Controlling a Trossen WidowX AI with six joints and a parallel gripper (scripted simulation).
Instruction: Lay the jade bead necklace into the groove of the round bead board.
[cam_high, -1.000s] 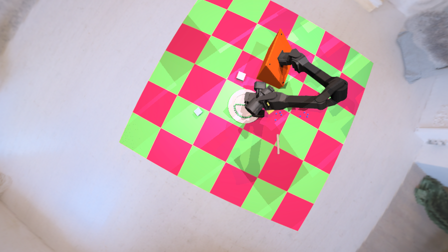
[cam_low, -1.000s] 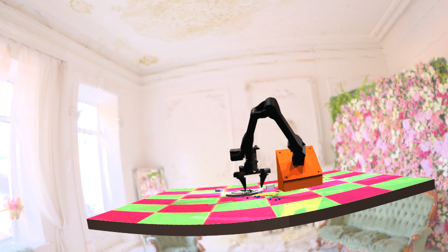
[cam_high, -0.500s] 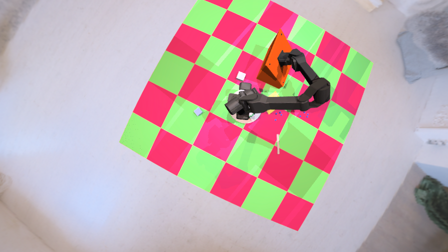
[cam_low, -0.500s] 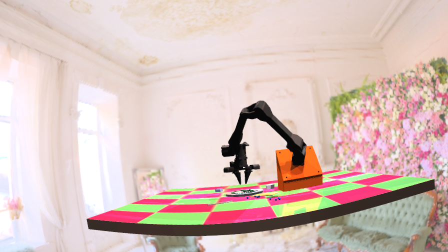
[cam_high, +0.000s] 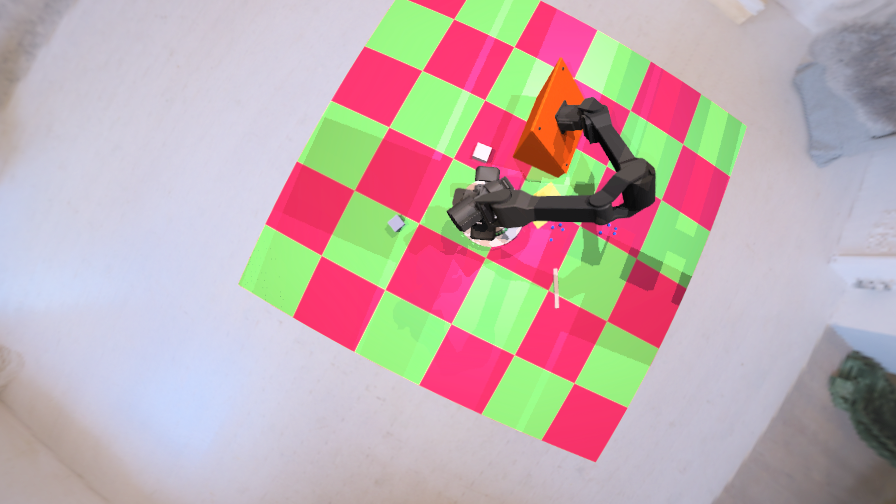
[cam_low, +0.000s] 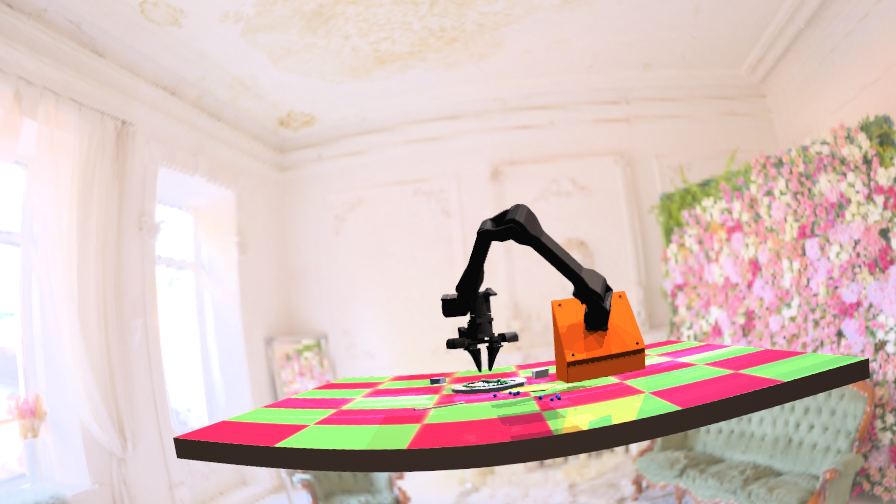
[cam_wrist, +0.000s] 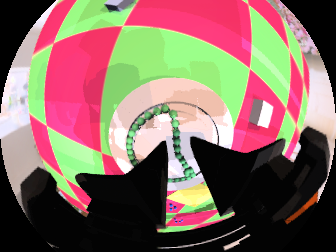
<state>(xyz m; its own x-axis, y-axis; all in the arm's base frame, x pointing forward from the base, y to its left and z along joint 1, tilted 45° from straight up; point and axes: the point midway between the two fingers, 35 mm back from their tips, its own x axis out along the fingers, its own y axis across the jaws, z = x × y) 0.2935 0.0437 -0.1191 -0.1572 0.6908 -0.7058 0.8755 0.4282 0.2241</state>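
Now: gripper tip 3 cm to the right of the round bead board, 3 cm above it and 1 cm past it. Round my gripper tip: pale blue cube: 18 cm to the right, 16 cm ahead, 3 cm below; white cube: 15 cm behind, 8 cm to the right, 3 cm below; yellow patch: 16 cm to the left, 12 cm behind, 4 cm below.
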